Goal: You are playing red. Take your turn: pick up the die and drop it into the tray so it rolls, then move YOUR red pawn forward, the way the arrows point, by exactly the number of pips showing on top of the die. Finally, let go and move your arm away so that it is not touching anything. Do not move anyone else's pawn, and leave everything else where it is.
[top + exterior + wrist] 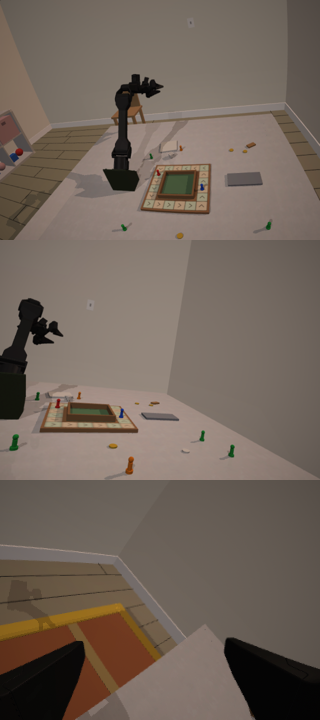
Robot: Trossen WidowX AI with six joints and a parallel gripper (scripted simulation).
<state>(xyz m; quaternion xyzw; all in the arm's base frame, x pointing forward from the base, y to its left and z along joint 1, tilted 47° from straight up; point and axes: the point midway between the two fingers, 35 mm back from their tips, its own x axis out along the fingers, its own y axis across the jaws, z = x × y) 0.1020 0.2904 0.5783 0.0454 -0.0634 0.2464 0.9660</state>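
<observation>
The white die is 43 cm to the right of my gripper tip, 26 cm below it and 7 cm ahead of it. The rest, counted from my gripper tip: brown block (52 cm ahead, 40 cm to the right, 27 cm below); then white card (33 cm to the right, 27 cm below, 4 cm ahead); then red pawn (58 cm to the right, 24 cm below, 2 cm ahead).
</observation>
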